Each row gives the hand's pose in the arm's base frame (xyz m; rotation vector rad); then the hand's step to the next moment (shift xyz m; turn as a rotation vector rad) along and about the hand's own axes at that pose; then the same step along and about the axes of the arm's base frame.
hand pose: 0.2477 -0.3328 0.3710 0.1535 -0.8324 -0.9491
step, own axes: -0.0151 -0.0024 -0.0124 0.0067 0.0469 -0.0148
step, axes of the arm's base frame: 0.0024 0.0073 -0.0181 0.0431 0.0194 0.0152
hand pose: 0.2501 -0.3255 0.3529 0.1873 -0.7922 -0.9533
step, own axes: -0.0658 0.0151 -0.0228 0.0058 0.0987 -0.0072
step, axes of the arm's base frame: 0.0039 0.0564 -0.0434 0.0717 0.0520 0.0446
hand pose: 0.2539 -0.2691 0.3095 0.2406 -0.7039 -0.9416
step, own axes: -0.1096 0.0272 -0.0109 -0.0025 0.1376 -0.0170
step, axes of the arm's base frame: -0.0176 0.1030 -0.0441 0.1003 0.0803 0.0521
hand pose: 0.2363 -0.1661 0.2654 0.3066 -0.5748 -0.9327
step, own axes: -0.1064 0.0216 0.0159 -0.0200 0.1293 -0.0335
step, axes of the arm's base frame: -0.0441 0.0998 -0.0118 0.0964 0.0900 0.0290
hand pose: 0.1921 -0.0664 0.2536 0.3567 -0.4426 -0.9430
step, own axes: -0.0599 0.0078 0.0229 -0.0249 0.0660 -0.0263
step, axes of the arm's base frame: -0.0368 0.0519 0.0109 0.0464 0.0591 0.0039
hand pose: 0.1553 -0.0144 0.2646 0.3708 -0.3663 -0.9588
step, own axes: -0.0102 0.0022 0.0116 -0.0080 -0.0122 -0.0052
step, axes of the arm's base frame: -0.0091 0.0081 0.0098 -0.0106 0.0011 -0.0113
